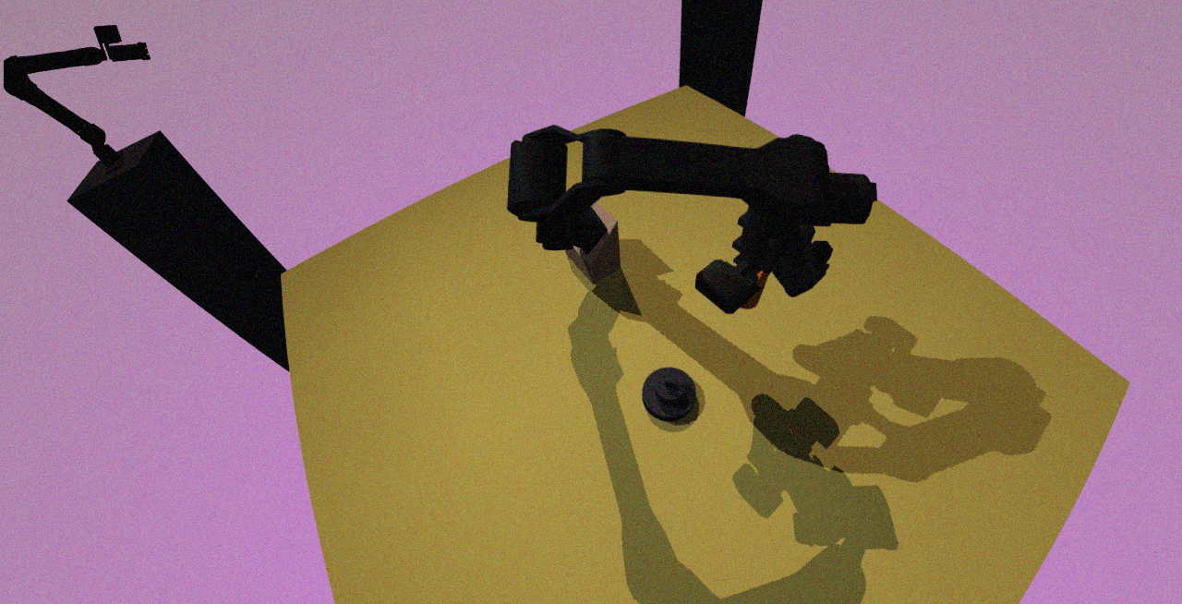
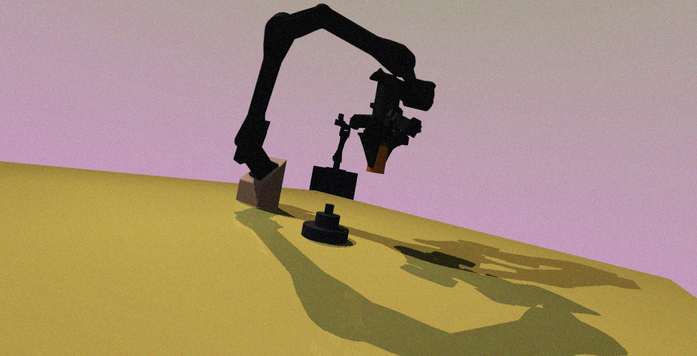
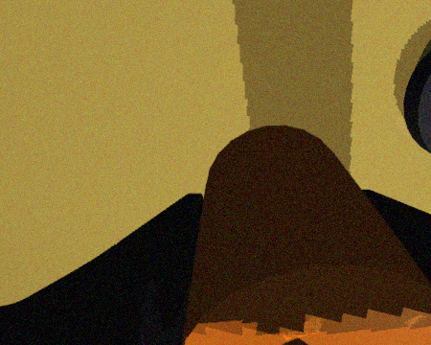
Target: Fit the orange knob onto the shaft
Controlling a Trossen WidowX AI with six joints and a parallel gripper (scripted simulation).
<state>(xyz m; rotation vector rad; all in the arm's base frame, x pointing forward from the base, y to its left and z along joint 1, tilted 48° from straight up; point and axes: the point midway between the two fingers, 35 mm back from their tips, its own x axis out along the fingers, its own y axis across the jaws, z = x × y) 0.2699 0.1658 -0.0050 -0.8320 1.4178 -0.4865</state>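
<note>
My gripper tip is 3 cm short of the dark pedestal, 14 cm to the left of it and 11 cm above it. From my gripper tip the other things lie so: orange knob: 2 cm above.
</note>
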